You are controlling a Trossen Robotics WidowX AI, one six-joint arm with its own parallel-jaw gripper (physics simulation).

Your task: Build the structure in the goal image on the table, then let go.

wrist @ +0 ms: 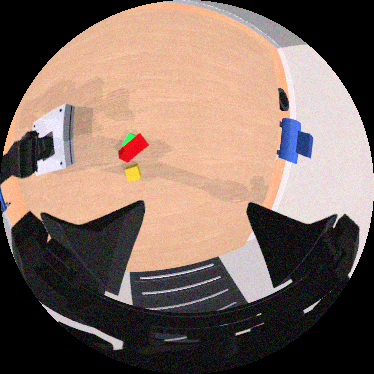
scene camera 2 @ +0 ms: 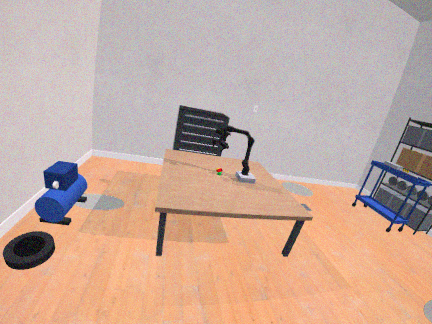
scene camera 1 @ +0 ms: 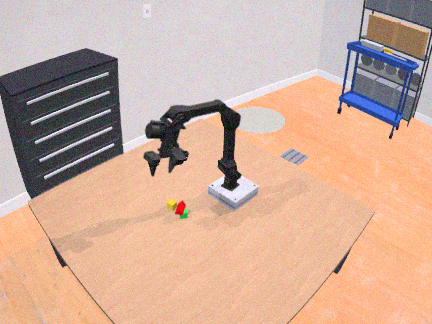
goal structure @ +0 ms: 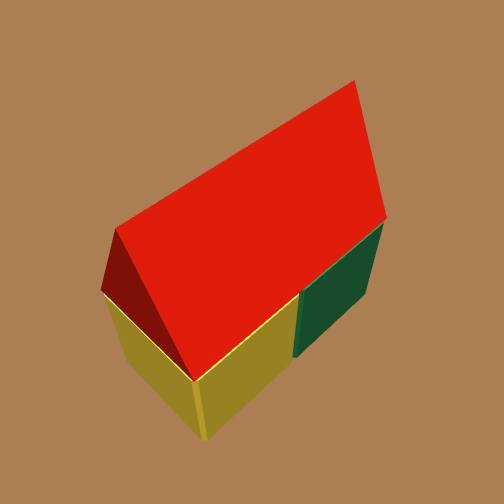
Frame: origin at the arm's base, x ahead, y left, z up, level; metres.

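Where they show: gripper, fingertip midpoint: [wrist: 198, 207] [scene camera 2: 216, 150] [scene camera 1: 160, 174]; arm's base, origin of the base link: [wrist: 46, 146] [scene camera 2: 244, 174] [scene camera 1: 230, 185].
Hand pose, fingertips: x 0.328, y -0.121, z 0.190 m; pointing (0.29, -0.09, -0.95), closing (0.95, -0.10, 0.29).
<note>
Things, the pixels of their top centre, and the offset from my fingertips. Level surfaces: height alone.
- red block, middle of its top: [wrist: 132, 150] [scene camera 1: 179, 204] [scene camera 2: 219, 168] 0.034 m left, 0.067 m back, 0.183 m down
- green block, middle of its top: [wrist: 130, 141] [scene camera 1: 183, 210] [scene camera 2: 219, 171] 0.051 m left, 0.072 m back, 0.212 m down
- small yellow cube, middle of its top: [wrist: 132, 173] [scene camera 1: 171, 202] 0.026 m right, 0.083 m back, 0.212 m down
- table, its level: 0.245 m down
A red block [scene camera 1: 180, 208] [scene camera 2: 219, 170] [wrist: 133, 148] is long and looks tilted, lying against or over a green block [scene camera 1: 184, 214] [scene camera 2: 219, 174] [wrist: 129, 138], which it partly hides. Whether it rests on the green block or leans down to the table cannot be told. A small yellow cube [scene camera 1: 172, 204] [wrist: 132, 173] sits on the table [scene camera 1: 200, 270] [scene camera 2: 195, 195] [wrist: 200, 90] close beside the red block, apart from it in the wrist view. My gripper [scene camera 1: 162, 173] [wrist: 198, 207] is open and empty, high above the table and off to the yellow cube's side of the blocks.
The arm's white base [scene camera 1: 233, 191] [scene camera 2: 245, 176] [wrist: 55, 140] stands on the table near the blocks. A dark drawer cabinet [scene camera 1: 75, 125] [scene camera 2: 200, 131] [wrist: 180, 287] stands behind the table. A blue cart [scene camera 1: 382, 56] [scene camera 2: 400, 172] and a blue compressor [scene camera 2: 62, 197] [wrist: 290, 140] stand on the floor.
</note>
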